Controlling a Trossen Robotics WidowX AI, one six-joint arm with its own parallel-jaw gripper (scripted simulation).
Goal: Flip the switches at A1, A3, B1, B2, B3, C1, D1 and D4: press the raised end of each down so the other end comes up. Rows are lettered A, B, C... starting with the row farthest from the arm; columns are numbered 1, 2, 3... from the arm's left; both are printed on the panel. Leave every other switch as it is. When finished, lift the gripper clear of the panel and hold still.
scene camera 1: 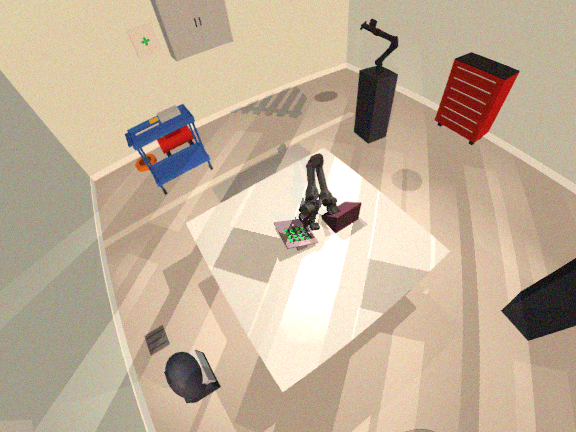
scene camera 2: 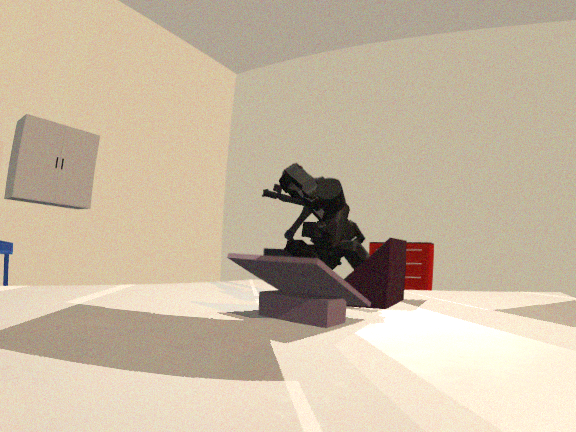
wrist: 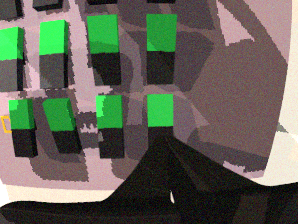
Labels:
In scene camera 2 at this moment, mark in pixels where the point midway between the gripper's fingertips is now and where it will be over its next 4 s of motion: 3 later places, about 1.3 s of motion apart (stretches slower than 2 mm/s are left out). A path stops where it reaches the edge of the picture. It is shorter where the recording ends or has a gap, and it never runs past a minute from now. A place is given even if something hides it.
My gripper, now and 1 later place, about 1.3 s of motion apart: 313, 285; 321, 258

